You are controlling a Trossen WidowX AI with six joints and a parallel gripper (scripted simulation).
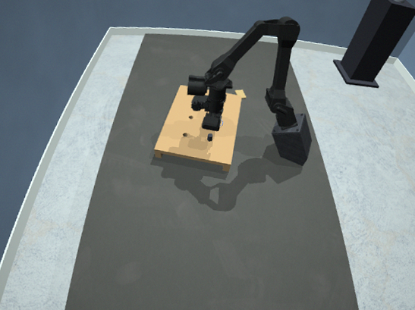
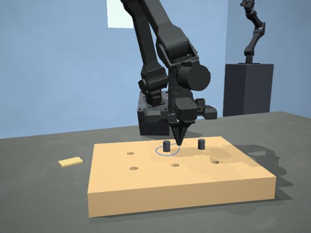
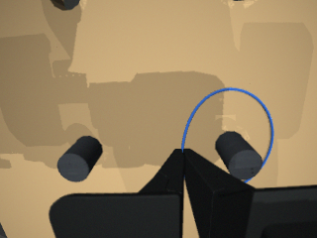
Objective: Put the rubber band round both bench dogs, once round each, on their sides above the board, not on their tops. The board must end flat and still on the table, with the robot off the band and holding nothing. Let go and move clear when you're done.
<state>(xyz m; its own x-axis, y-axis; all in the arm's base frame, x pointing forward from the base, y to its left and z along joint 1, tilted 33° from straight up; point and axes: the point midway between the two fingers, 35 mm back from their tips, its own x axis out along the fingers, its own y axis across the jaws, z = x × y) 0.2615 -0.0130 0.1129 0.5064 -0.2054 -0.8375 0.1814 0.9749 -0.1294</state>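
The tan wooden board lies 4 cm ahead of my hand, 4 cm to the right of it and 7 cm below it. Also, from my hand: small tan block (15 cm behind, 27 cm to the right, 10 cm below).
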